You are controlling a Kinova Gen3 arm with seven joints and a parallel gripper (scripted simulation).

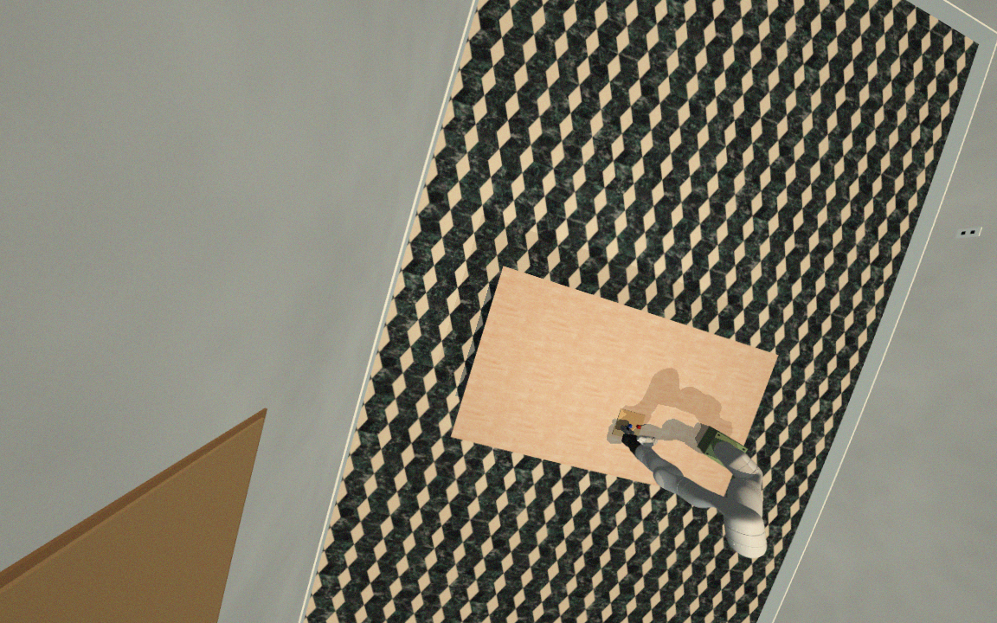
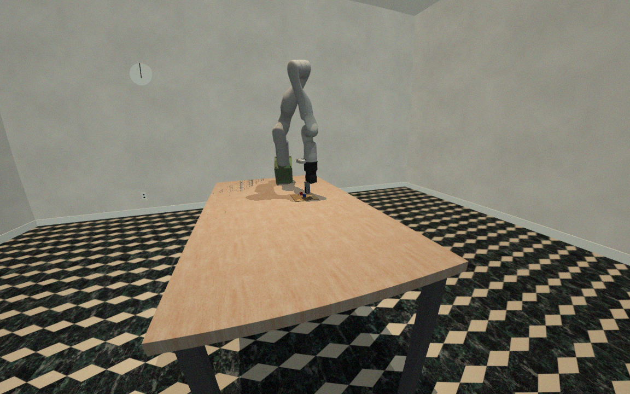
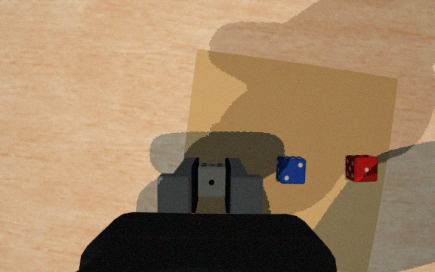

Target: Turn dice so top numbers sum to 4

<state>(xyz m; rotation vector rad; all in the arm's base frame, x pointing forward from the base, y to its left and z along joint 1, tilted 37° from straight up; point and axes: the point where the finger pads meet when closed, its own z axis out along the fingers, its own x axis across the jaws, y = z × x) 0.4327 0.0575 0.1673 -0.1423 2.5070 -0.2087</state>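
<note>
My hand is 5 cm past the blue die and 4 cm above it. From my hand the other things lie so: tan mat: 5 cm below, 5 cm behind; red die: 10 cm behind, 4 cm below, 1 cm to the right; white die: 1 cm below.
</note>
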